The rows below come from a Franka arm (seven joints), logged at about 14 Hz.
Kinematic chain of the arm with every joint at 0, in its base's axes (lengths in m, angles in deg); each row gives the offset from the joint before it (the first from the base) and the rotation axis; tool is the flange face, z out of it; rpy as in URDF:
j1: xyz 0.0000 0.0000 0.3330 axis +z
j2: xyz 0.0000 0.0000 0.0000 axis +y
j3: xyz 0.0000 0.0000 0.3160 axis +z
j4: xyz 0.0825 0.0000 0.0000 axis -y
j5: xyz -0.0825 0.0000 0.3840 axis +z
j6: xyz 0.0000 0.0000 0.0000 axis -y
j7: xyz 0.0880 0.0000 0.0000 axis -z
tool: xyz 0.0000 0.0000 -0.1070 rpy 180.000 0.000 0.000
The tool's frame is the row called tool.
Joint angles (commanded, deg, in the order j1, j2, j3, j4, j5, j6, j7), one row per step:
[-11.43 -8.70 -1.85 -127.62 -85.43 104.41 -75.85]
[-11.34 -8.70 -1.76 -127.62 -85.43 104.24 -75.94]
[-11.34 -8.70 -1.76 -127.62 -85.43 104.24 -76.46]
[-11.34 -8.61 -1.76 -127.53 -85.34 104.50 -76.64]
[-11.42 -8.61 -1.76 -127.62 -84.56 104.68 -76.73]
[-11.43 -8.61 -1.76 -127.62 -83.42 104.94 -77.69]
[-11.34 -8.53 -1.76 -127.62 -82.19 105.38 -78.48]
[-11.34 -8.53 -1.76 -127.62 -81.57 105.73 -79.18]
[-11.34 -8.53 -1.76 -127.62 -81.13 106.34 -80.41]
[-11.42 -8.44 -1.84 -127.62 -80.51 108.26 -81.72]
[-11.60 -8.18 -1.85 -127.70 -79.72 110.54 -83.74]
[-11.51 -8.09 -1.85 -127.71 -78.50 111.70 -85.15]
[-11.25 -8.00 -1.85 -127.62 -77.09 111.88 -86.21]
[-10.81 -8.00 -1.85 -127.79 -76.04 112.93 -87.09]
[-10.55 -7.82 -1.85 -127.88 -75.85 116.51 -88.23]
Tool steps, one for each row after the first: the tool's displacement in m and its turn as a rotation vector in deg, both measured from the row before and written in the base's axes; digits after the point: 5 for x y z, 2 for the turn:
[0.00032 0.00124 0.00012 -0.09 0.12 0.05]
[0.00000 0.00000 0.00000 0.02 0.51 0.10]
[0.00089 0.00033 -0.00030 0.20 0.11 0.22]
[-0.00072 -0.00009 -0.00180 0.77 -0.01 -0.28]
[-0.00030 0.00068 -0.00153 1.13 0.66 -0.13]
[0.00052 0.00181 -0.00239 1.30 0.50 0.06]
[0.00024 0.00078 -0.00089 0.72 0.47 0.18]
[0.00081 0.00114 -0.00076 0.70 0.94 0.64]
[0.00267 0.00199 -0.00220 1.43 0.70 1.56]
[0.00320 0.00249 -0.00448 1.74 1.45 2.00]
[0.00179 0.00316 -0.00239 1.54 0.84 0.95]
[0.00093 0.00291 -0.00148 1.25 0.66 0.10]
[0.00205 0.00609 -0.00255 1.35 0.42 1.14]
[0.00653 0.00874 -0.00273 1.65 0.03 3.63]

